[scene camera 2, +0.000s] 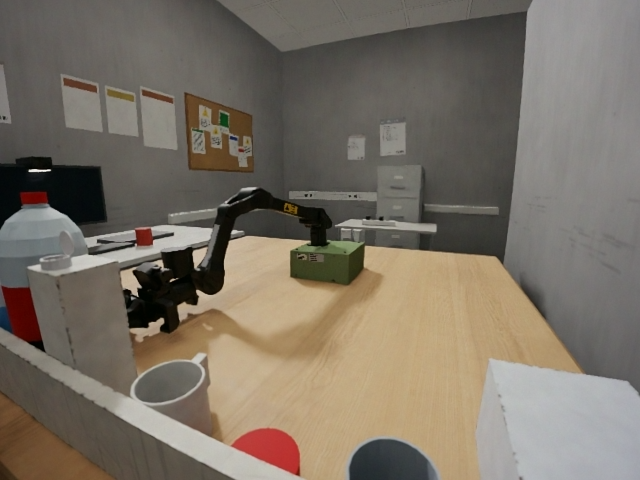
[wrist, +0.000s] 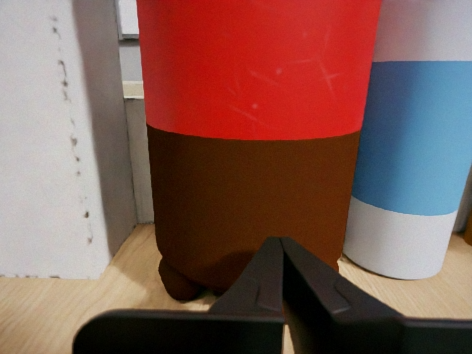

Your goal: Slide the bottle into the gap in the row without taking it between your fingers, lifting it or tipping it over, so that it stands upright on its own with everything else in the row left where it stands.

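Seen in the pictures: gripper, fingertip midpoint: [wrist: 277, 247]; arm's base, link origin: [scene camera 2: 318, 244].
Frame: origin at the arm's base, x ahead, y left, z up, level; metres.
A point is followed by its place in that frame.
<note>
The bottle [scene camera 2: 41, 242] @[x 0.740, y -0.064, z 0.141 m] [wrist: 255, 185] @[x 0.670, y -0.115, z -0.015 m] stands upright, with a red cap, red label and dark brown base. In the wrist view its base lies between the white box [scene camera 2: 85, 320] @[x 0.751, y 0.054, z 0.060 m] [wrist: 45, 150] @[x 0.704, y -0.008, z -0.013 m] on the left and a white cylinder with a blue band [wrist: 412, 135] @[x 0.721, y -0.195, z -0.003 m] on the right. A narrow strip of table shows between box and bottle. The bottle overlaps the cylinder's edge in view, and its front feet reach a little nearer the camera than the box's front. My gripper [wrist: 277, 247] @[x 0.661, y -0.125, z -0.037 m] is shut and empty, low in front of the bottle's base; contact is unclear. In the scene view the box hides its fingertips.
A low white wall [scene camera 2: 103, 413] @[x 0.788, y 0.144, z 0.000 m] runs behind the row. Farther along stand a grey mug [scene camera 2: 173, 395] @[x 0.697, y 0.121, z -0.055 m], a red-topped object [scene camera 2: 271, 448] @[x 0.709, y 0.284, z -0.047 m], a grey cup [scene camera 2: 392, 462] @[x 0.683, y 0.400, z -0.034 m] and a white block [scene camera 2: 568, 413] @[x 0.624, y 0.542, z 0.018 m]. A small ring-shaped item [scene camera 2: 55, 261] @[x 0.760, y 0.030, z 0.131 m] is on the box's top. The arm's green base [scene camera 2: 325, 263] @[x 0.116, y 0.078, z -0.031 m] stands farther back.
</note>
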